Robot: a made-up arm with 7 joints.
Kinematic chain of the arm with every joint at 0, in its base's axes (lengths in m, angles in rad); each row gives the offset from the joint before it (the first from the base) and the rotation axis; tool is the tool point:
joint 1: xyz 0 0 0.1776 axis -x
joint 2: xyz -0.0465 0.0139 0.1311 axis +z
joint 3: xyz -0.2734 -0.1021 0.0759 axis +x
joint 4: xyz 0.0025 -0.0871 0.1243 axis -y
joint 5: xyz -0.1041 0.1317 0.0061 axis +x
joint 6: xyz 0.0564 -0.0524 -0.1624 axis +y
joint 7: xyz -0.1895 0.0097 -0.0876 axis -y
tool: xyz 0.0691 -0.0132 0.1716
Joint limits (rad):
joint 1: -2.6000..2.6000
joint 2: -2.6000..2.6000
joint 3: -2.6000..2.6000
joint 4: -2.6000..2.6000
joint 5: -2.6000..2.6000
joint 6: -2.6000..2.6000
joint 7: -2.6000..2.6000
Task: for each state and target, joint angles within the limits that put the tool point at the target. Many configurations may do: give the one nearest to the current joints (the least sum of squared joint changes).
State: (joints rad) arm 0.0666 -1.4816 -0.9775 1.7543 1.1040 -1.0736 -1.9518
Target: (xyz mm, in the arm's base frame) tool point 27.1 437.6 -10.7
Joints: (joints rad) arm 0.2877 -1.0671 -1.0726 1.9456 1.8529 -1.0526 -2.2460
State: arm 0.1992 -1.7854 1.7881 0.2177 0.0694 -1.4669 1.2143
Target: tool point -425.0 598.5 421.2
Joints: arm 0.1812 -0.9608 1.9555 -0.4082 0.2616 -1.0710 1.0453
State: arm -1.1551 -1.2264 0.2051 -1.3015 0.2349 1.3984 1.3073
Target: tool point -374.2 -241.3 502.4
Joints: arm -0.8948 -1.2998 0.4831 -1.2298 0.4650 1.3772 1.2953
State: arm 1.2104 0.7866 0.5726 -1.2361 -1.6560 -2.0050 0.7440
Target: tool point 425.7 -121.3 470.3
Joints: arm 0.9058 1.3114 0.7279 -1.2006 -1.6654 -1.8327 0.9457
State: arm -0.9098 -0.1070 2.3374 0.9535 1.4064 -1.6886 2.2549
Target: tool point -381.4 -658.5 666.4
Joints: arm -0.4585 -0.1143 1.8949 0.9636 1.7015 -1.3648 2.1719
